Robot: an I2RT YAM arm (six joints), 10 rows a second.
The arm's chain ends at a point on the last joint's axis. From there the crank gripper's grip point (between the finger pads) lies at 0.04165 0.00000 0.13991 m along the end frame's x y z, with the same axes.
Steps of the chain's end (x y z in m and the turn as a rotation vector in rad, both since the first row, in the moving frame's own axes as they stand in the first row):
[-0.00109, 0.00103, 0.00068, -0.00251, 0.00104, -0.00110]
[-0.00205, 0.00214, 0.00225, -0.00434, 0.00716, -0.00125]
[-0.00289, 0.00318, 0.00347, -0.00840, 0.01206, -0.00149]
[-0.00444, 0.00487, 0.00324, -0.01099, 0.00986, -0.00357]
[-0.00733, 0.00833, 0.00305, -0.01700, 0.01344, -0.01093]
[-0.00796, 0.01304, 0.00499, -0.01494, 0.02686, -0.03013]
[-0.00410, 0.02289, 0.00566, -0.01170, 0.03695, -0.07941]
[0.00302, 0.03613, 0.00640, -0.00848, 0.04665, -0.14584]
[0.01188, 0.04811, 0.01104, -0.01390, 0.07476, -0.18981]
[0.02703, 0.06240, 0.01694, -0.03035, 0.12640, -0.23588]
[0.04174, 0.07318, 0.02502, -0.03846, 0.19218, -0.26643]
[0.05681, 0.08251, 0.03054, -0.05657, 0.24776, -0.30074]
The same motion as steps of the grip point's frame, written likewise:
[-0.00094, 0.00134, 0.00064, -0.00251, 0.00104, -0.00110]
[-0.00105, 0.00269, 0.00195, -0.00434, 0.00716, -0.00125]
[-0.00120, 0.00429, 0.00295, -0.00840, 0.01206, -0.00149]
[-0.00306, 0.00625, 0.00281, -0.01099, 0.00986, -0.00357]
[-0.00544, 0.01024, 0.00246, -0.01700, 0.01344, -0.01093]
[-0.00421, 0.01381, 0.00381, -0.01494, 0.02686, -0.03013]
[0.00097, 0.02101, 0.00404, -0.01170, 0.03695, -0.07941]
[0.00912, 0.03078, 0.00433, -0.00848, 0.04665, -0.14584]
[0.02159, 0.04118, 0.00760, -0.01390, 0.07476, -0.18981]
[0.04352, 0.05474, 0.01071, -0.03035, 0.12640, -0.23588]
[0.06662, 0.06387, 0.01471, -0.03846, 0.19218, -0.26643]
[0.08864, 0.07258, 0.01638, -0.05657, 0.24776, -0.30074]

